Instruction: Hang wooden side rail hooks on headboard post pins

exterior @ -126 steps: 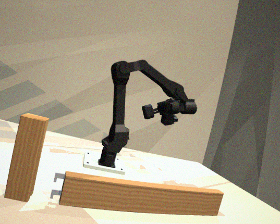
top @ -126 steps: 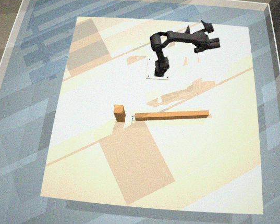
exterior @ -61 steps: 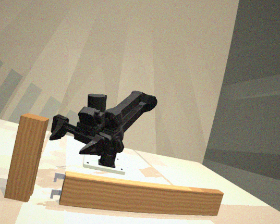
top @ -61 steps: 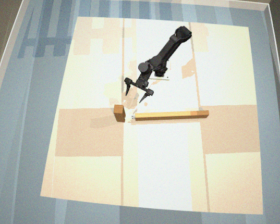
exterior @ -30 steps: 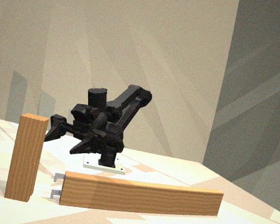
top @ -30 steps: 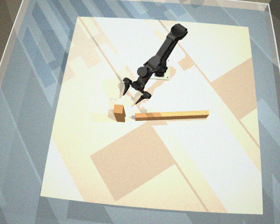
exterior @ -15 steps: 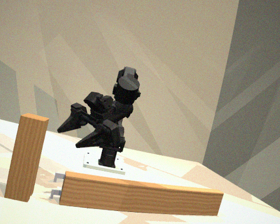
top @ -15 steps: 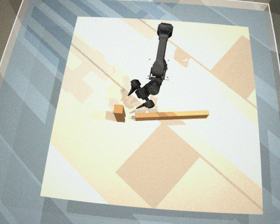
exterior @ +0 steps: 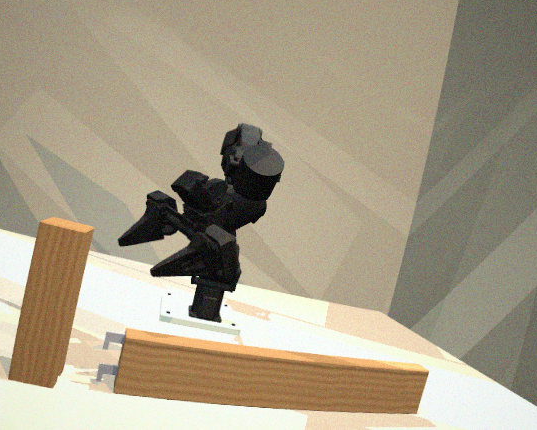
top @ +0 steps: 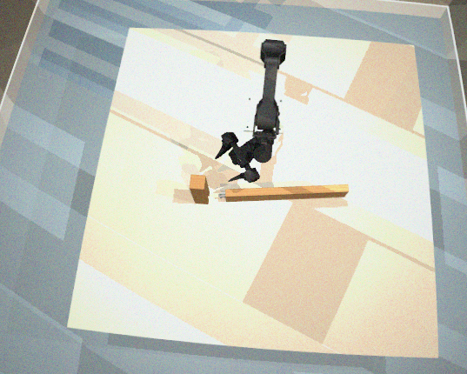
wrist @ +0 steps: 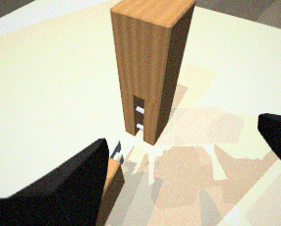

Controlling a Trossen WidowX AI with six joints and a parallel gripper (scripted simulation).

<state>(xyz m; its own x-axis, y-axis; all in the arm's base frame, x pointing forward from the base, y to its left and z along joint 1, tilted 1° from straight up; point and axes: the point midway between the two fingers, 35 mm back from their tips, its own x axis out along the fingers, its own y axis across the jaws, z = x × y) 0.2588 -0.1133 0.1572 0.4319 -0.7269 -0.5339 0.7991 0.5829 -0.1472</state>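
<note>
The headboard post is 7 cm to the right of my gripper tip, 7 cm below it and 6 cm ahead of it.
</note>
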